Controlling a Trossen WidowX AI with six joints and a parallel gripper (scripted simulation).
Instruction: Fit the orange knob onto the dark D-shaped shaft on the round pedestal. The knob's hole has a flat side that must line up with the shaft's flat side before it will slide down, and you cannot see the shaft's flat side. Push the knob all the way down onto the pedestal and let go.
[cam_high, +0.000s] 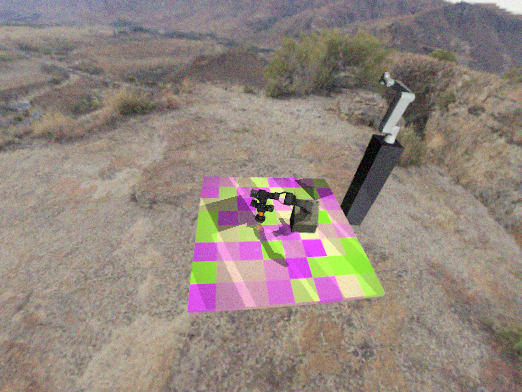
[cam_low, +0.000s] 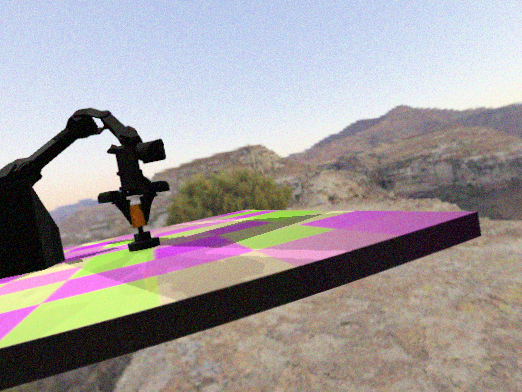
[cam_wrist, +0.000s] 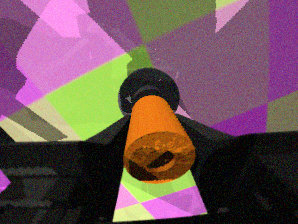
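Now: gripper tip 20 mm below the orange knob. The rest, counted from my gripper tip: round dark pedestal (40 mm below).
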